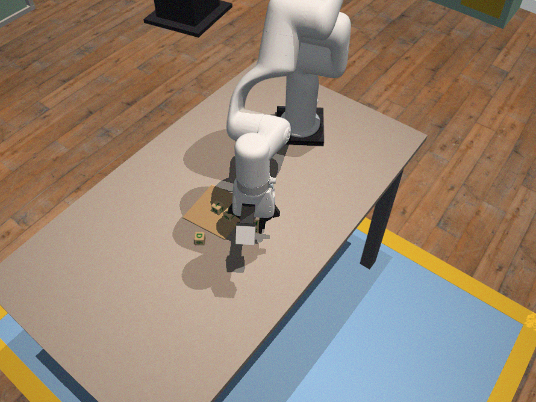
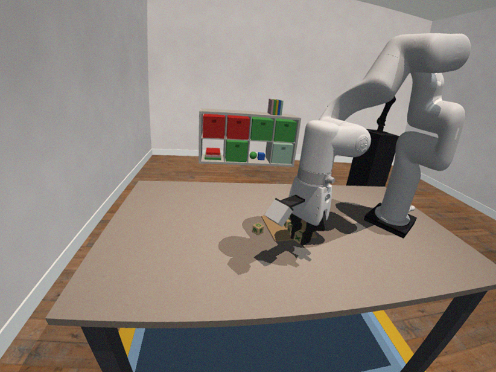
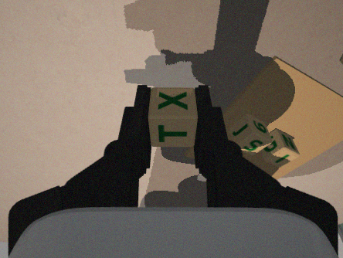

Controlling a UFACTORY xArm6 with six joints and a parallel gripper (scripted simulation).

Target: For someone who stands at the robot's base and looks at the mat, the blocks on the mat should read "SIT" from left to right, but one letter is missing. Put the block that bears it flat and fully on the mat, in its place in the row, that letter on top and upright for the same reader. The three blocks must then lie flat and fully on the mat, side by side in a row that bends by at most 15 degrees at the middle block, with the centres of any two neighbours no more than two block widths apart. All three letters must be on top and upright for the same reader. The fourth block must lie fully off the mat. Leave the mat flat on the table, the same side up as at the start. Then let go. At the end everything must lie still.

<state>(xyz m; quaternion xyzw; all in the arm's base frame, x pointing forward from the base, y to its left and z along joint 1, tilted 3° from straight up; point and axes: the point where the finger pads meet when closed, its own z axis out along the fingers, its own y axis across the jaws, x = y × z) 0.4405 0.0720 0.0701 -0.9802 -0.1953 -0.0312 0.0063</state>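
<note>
The I block lies 4 cm behind my hand, 13 cm to the right of it and 5 cm below it. Round my hand: T block: 1 cm below; then S block: 3 cm behind, 9 cm to the right, 5 cm below; then D block: 7 cm ahead, 13 cm to the right, 6 cm below.
</note>
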